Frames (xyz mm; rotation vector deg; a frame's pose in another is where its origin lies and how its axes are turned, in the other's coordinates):
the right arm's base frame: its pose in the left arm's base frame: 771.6 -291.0 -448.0 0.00 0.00 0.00
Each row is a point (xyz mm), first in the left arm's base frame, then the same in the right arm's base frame.
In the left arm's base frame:
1: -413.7 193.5 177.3
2: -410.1 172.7 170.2
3: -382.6 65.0 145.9
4: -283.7 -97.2 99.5
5: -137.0 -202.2 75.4
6: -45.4 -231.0 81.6
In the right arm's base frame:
1: -1185.3 484.5 625.3
2: -1181.7 463.7 618.2
3: -1154.2 356.0 593.9
4: -1055.3 193.8 547.5
5: -908.6 88.8 523.4
6: -817.0 60.0 529.6

